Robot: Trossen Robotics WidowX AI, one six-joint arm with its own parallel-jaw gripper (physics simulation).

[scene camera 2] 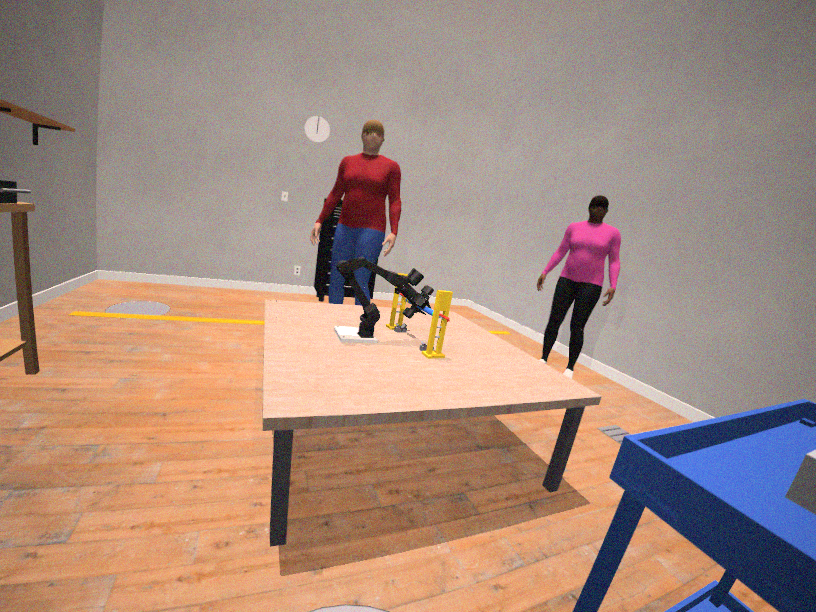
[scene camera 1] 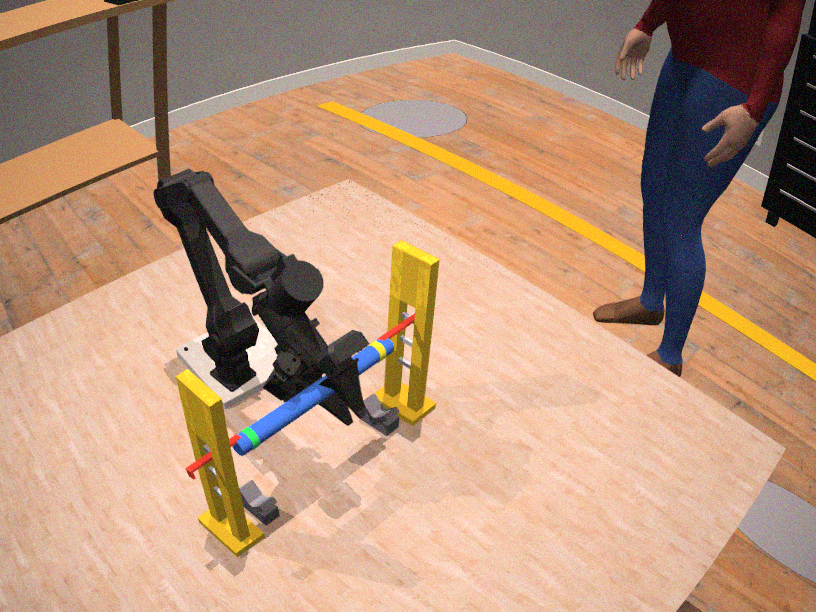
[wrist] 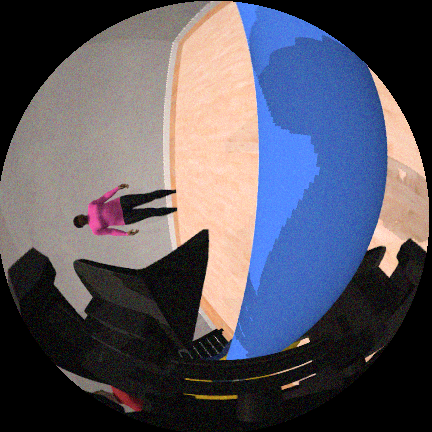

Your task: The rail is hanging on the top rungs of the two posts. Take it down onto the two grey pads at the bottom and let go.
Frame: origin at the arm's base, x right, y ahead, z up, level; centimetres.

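Seen in the pictures: gripper, fingertip midpoint: (scene camera 1: pixel 356 420) (wrist: pixel 233 234); arm's base, link origin: (scene camera 2: pixel 365 335) (scene camera 1: pixel 232 374).
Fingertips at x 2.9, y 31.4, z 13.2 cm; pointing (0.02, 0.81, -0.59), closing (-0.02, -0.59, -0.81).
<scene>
Offsets run from my fingertips to a thing's top centre. "pt": to the spot under its first point. Level surfaces: height alone.
The blue rail @(dx +2.2, dy -5.7, dz +4.3 cm) (scene camera 1: pixel 290 411) (scene camera 2: pixel 429 310) (wrist: pixel 320 200) has green and yellow bands and thin red ends. Its red ends pass into the slots of two yellow posts @(pt dx +21.6, dy -5.1, dz +13.4 cm) (scene camera 1: pixel 205 411) @(pt dx -18.4, dy -5.3, dz +12.4 cm) (scene camera 1: pixel 415 273), near the top rungs; exact contact with the rungs is unclear. The left red end sticks out beyond its post in scene camera 1. My gripper (scene camera 1: pixel 350 403) (wrist: pixel 233 234) is shut on the rail right of its middle, fingers apart and tilted around it; the rail hides part of one finger in the wrist view. Two grey pads @(dx +14.4, dy -7.3, dz -10.6 cm) (scene camera 1: pixel 259 501) @(dx -13.2, dy -6.5, dz -10.6 cm) (scene camera 1: pixel 378 415) lie below, between the posts.
The posts stand on yellow feet on the wooden table @(dz -14.9 cm) (scene camera 1: pixel 593 474) (scene camera 2: pixel 342 388). The arm's white base plate (scene camera 1: pixel 197 355) (scene camera 2: pixel 355 339) is behind the rail. A person in red (scene camera 2: pixel 365 191), a person in pink (scene camera 2: pixel 589 253) and a blue cart (scene camera 2: pixel 632 461) are around the table.
</scene>
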